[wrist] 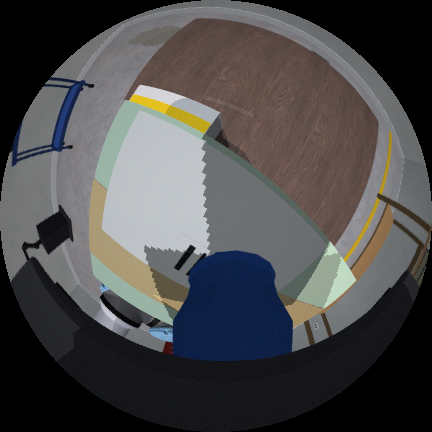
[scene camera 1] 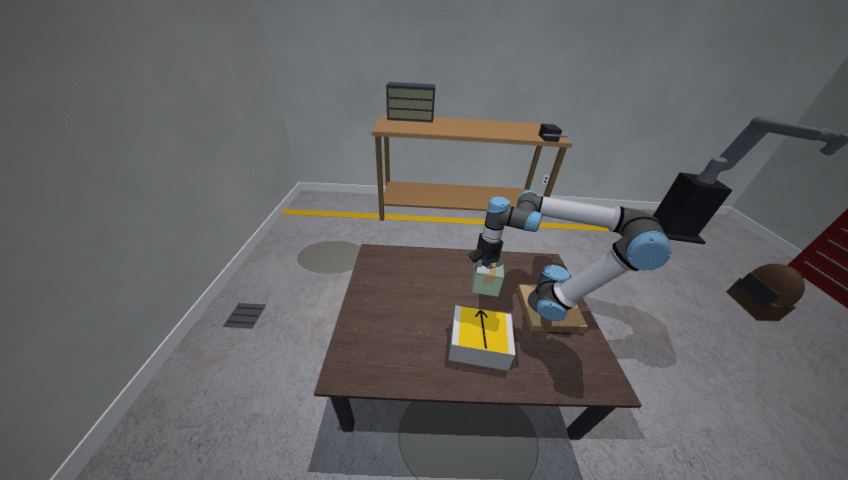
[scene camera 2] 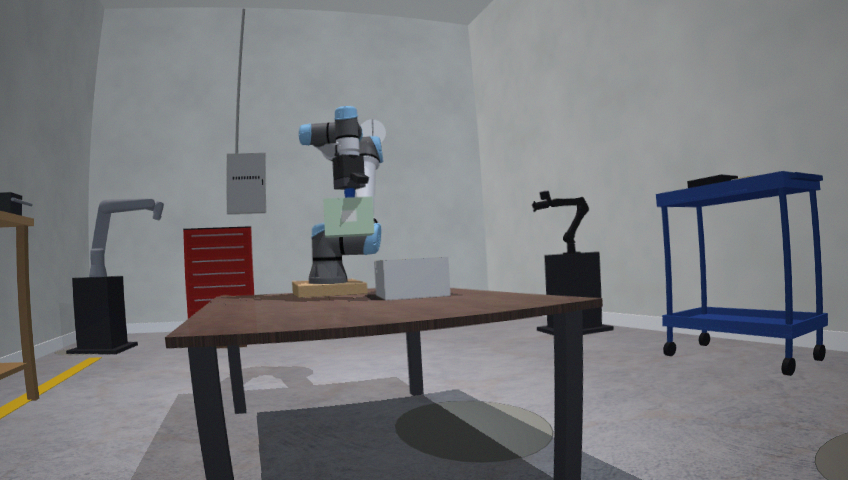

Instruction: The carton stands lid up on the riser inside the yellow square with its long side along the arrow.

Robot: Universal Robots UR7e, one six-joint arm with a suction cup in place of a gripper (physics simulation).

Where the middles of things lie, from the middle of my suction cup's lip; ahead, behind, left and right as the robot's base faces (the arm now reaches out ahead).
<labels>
I see my suction cup 7 cm above the pale green carton (scene camera 2: 353,216), 2 cm past it and 1 cm to the left of it. The rest, counted from my suction cup: riser (scene camera 1: 480,337): 27 cm below, 18 cm to the left, 3 cm behind.
</labels>
